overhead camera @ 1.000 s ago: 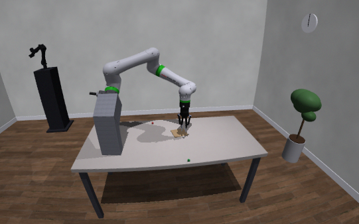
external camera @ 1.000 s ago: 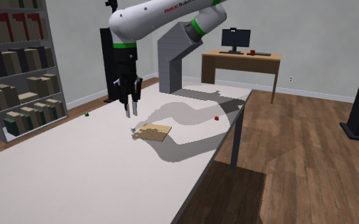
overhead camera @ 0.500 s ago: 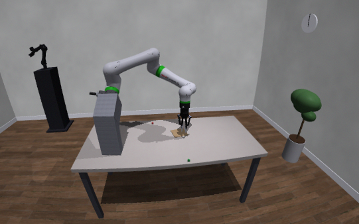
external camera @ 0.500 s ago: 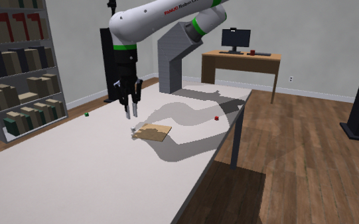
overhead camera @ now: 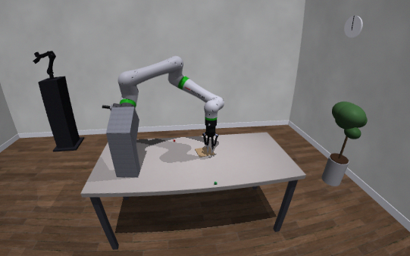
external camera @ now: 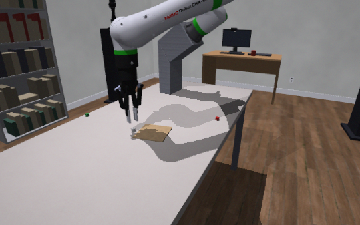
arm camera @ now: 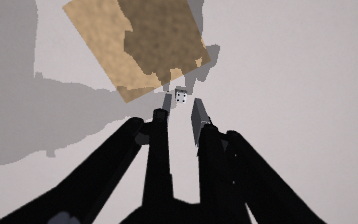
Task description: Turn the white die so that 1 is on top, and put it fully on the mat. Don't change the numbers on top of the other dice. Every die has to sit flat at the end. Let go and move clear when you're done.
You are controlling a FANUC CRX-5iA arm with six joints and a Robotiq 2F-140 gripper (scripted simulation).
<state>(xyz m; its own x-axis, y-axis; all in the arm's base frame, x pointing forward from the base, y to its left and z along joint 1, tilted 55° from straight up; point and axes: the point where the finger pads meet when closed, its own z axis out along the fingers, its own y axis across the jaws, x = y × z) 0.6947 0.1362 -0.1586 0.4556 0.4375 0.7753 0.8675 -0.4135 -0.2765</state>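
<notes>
Now: hand 80 mm above the white die. Round my hand: red die 270 mm behind, 330 mm to the left, 80 mm below; tan mat 20 mm behind, 90 mm to the left, 80 mm below; green die 40 mm behind, 340 mm to the right, 80 mm below.
</notes>
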